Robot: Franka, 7 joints.
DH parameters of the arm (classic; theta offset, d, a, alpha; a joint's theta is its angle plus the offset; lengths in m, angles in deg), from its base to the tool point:
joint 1: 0 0.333 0 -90
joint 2: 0 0 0 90
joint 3: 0 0.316 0.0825 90
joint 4: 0 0 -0.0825 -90
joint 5: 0 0.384 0 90
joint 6: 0 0 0.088 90
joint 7: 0 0.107 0 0
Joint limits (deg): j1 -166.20..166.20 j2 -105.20..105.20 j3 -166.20..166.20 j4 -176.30..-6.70 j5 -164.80..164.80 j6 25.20..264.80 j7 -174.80..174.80
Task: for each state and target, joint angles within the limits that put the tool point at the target. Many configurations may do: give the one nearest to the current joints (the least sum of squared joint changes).
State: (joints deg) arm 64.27 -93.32 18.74 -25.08 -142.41 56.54 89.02
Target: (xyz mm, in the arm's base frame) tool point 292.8 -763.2 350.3
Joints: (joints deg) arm 107.86 -98.88 10.80 -26.90 -143.05 82.59 89.02
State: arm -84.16 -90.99 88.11 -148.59 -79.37 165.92 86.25
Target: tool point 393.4 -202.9 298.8
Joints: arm -108.42 -93.07 88.24 -147.52 -78.52 162.72 86.25
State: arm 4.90 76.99 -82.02 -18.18 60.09 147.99 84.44
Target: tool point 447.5 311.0 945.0
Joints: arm 36.23 47.10 -87.03 -6.70 58.32 182.07 84.44
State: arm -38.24 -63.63 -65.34 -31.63 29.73 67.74 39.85
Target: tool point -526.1 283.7 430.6
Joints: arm -66.34 -91.10 -80.44 -56.22 19.97 28.91 39.85
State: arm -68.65 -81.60 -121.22 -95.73 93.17 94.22 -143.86
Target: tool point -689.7 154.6 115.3
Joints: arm -58.93 -88.13 -123.40 -81.53 97.30 101.67 -143.86
